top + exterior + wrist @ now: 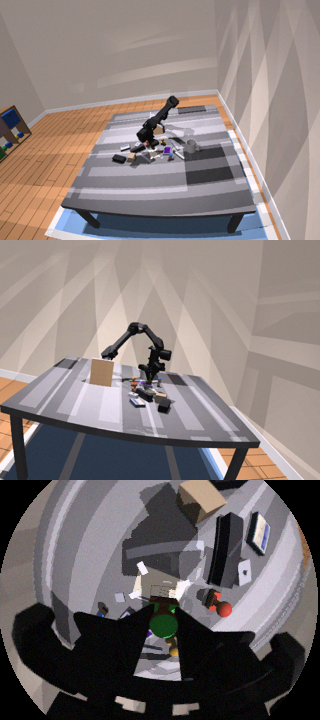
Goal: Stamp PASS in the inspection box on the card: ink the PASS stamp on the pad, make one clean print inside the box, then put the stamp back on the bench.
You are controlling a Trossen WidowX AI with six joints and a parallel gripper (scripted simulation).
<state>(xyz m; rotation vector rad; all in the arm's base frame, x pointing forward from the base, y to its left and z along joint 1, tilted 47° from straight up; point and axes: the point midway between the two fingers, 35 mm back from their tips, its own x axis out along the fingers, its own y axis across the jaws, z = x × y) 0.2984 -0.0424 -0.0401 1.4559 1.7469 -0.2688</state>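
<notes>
My gripper tip is 180 mm to the left of the tan block, 50 mm above it and 40 mm short of it. Round my gripper tip: red-knobbed stamp 100 mm behind, 60 mm below, 50 mm to the right; then green-knobbed stamp 10 mm below; then cream card 80 mm below, 10 mm ahead.
</notes>
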